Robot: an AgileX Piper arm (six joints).
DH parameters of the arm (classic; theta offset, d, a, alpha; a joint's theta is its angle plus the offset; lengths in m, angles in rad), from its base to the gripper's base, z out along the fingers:
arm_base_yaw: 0 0.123 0 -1.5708
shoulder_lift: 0.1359 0 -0.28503 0
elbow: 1.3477 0 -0.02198 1.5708
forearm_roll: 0 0.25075 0 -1.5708
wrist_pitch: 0 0 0 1.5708
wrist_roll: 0 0.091 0 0
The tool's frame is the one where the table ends.
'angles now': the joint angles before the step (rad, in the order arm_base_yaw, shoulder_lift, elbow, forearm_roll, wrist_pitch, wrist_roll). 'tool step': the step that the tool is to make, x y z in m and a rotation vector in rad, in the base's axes. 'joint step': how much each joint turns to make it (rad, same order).
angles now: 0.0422 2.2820 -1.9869 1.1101 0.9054 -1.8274
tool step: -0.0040 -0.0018 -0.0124 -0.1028 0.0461 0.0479
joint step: 0.0020 0.0083 -0.0004 -0.1269 0.0418 0.0313
